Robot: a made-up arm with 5 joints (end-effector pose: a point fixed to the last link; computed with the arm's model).
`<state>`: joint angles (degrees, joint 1 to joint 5).
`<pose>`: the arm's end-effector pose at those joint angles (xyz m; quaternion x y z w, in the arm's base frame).
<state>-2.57 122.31 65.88 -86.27 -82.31</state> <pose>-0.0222 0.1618 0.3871 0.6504 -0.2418 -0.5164 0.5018</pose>
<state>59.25 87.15 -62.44 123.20 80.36</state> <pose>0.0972 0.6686 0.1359 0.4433 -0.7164 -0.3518 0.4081</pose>
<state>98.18 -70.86 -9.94 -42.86 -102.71</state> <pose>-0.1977 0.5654 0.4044 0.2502 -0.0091 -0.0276 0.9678</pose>
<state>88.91 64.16 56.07 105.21 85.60</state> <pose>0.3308 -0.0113 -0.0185 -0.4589 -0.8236 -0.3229 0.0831</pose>
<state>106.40 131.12 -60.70 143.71 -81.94</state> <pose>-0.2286 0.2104 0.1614 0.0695 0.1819 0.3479 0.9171</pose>
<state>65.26 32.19 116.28 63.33 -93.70</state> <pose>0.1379 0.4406 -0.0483 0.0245 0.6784 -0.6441 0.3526</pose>
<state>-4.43 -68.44 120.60 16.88 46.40</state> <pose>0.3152 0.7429 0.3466 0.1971 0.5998 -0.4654 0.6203</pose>
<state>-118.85 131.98 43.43 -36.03 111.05</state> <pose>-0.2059 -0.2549 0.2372 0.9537 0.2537 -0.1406 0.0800</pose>
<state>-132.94 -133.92 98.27 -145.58 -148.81</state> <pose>0.2045 0.1660 -0.3133 -0.4748 -0.8585 -0.1333 0.1407</pose>
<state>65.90 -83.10 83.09 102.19 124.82</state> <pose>0.0654 0.6547 -0.0886 -0.4635 -0.0267 -0.5969 0.6544</pose>
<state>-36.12 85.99 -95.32 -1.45 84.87</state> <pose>-0.1410 0.6817 0.3356 0.6500 -0.6991 -0.2034 0.2177</pose>
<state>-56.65 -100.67 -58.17 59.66 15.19</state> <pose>0.2048 -0.0012 -0.3260 -0.6430 -0.3730 -0.5974 0.3008</pose>
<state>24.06 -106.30 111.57 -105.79 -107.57</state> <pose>0.0968 0.0682 0.3824 0.3279 0.2040 0.7239 0.5717</pose>
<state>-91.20 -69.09 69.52 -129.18 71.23</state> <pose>0.0768 0.7764 0.1761 0.4925 0.0342 -0.4935 0.7161</pose>
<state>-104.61 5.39 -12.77 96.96 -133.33</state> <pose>0.1047 0.1811 -0.1163 -0.2606 -0.6401 0.6685 0.2747</pose>
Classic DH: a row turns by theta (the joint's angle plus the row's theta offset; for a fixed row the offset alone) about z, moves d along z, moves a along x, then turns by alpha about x. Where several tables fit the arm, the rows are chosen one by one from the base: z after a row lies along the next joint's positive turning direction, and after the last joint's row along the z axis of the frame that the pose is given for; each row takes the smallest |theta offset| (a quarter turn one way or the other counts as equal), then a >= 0, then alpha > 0; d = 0 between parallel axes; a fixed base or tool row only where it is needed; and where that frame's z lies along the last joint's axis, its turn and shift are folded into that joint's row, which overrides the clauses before.
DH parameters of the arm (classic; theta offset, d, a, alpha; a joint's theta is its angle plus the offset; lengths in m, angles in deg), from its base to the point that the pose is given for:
base (fixed): 0 0.077 0 90
joint 1: 0 -0.277 0.068 -90
joint 2: 0 0.042 -0.052 -90
joint 3: 0 0.148 -0.027 -90
joint 4: 0 0.155 0.063 -90
joint 5: 0 -0.212 -0.281 -90
tool (fixed): 0 -0.038 0 0

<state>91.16 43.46 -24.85 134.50 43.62</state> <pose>0.2091 0.5362 0.3053 0.4777 -0.6331 -0.5510 0.2595</pose>
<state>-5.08 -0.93 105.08 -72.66 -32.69</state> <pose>0.0860 0.3032 0.3991 0.3767 0.7610 0.4595 0.2606</pose>
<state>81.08 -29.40 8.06 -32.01 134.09</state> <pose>0.3435 0.6928 0.3333 -0.0423 0.9689 -0.0043 0.2437</pose>
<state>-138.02 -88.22 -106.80 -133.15 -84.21</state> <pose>-0.1586 0.3927 0.1559 0.5667 -0.4118 -0.5430 0.4630</pose>
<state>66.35 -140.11 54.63 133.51 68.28</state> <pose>0.4167 0.4820 0.2470 0.0162 0.7744 -0.6085 0.1728</pose>
